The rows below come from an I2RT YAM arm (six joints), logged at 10 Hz.
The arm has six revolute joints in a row. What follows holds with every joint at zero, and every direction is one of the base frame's. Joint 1 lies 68 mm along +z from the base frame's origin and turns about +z. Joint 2 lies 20 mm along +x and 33.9 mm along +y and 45.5 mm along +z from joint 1 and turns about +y. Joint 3 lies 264 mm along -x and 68.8 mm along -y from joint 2 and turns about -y. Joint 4 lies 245 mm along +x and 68.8 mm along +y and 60 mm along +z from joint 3 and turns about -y. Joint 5 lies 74 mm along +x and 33.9 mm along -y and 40.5 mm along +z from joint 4 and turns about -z. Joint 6 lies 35.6 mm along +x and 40.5 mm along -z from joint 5 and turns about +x. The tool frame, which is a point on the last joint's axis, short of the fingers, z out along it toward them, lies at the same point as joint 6; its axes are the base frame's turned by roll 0, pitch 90 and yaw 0 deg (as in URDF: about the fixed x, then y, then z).
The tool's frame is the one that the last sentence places.
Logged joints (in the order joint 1, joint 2, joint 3, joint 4, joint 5, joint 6), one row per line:
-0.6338, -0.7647, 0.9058, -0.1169, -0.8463, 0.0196
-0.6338, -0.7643, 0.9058, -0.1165, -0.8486, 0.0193
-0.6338, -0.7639, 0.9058, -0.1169, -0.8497, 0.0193
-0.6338, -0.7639, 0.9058, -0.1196, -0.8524, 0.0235
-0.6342, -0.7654, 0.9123, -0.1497, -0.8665, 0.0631
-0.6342, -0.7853, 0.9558, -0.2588, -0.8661, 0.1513
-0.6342, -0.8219, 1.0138, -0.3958, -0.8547, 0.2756
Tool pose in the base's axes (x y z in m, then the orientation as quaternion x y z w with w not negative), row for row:
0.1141, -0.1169, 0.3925, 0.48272, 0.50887, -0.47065, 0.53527
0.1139, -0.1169, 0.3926, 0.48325, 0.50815, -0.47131, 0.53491
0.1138, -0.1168, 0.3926, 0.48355, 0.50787, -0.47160, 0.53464
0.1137, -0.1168, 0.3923, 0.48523, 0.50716, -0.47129, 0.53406
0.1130, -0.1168, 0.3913, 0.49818, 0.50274, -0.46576, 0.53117
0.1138, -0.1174, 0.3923, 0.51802, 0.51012, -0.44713, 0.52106
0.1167, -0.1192, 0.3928, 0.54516, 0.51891, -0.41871, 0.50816
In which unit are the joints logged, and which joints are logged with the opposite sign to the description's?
The joints are logged in radians. Opposite sign: joint 2, joint 5.
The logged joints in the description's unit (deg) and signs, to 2 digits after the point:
-36.31, 43.81, 51.90, -6.70, 48.49, 1.12
-36.31, 43.79, 51.90, -6.67, 48.62, 1.11
-36.31, 43.77, 51.90, -6.70, 48.68, 1.11
-36.31, 43.77, 51.90, -6.85, 48.84, 1.35
-36.34, 43.85, 52.27, -8.58, 49.65, 3.62
-36.34, 44.99, 54.76, -14.83, 49.62, 8.67
-36.34, 47.09, 58.09, -22.68, 48.97, 15.79

